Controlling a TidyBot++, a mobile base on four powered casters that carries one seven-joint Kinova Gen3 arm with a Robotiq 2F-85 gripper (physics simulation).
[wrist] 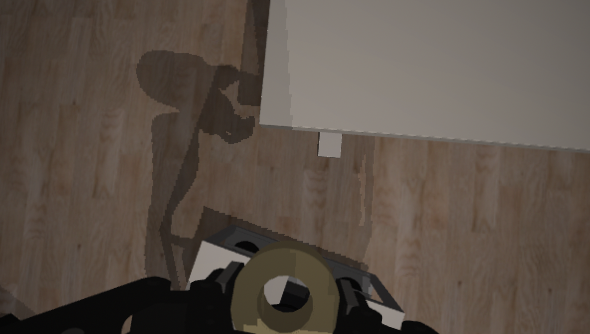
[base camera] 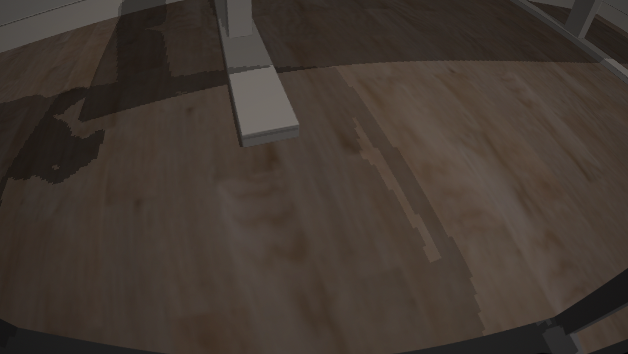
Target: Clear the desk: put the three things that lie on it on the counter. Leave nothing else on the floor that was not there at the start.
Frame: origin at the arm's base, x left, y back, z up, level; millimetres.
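Seen in the pictures: gripper, fingertip midpoint: (wrist: 287, 288).
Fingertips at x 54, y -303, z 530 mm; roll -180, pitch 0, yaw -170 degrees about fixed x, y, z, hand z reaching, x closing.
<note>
A point is followed by its place in that frame.
My gripper (wrist: 287, 288) @[y -303, x 54, z 530 mm] is shut on a yellow-olive ring-shaped thing with a round hole, at the bottom middle of the wrist view. The black fingers press on its left and right sides. The ring is held high, above the robot's own base. The desk (wrist: 425, 65) @[y -547, x -31, z 323 mm] is the pale top at the upper right of the wrist view; the part that shows bears none of the things. In the base camera view a pale foot of the desk (base camera: 262, 102) @[y -535, x 30, z -372 mm] stands on the floor. The gripper does not show in the base camera view. The counter cannot be made out in either view.
The robot's base (wrist: 390, 295) @[y -152, x -245, z -120 mm] shows beneath the ring in the wrist view. The wooden floor (base camera: 165, 240) @[y -314, x 143, z -397 mm] (wrist: 60, 165) @[y -116, x 970, z -397 mm] lies in front of the desk, with shadows of the arm on it. A grey frame (base camera: 545, 37) stands at the upper right of the base camera view.
</note>
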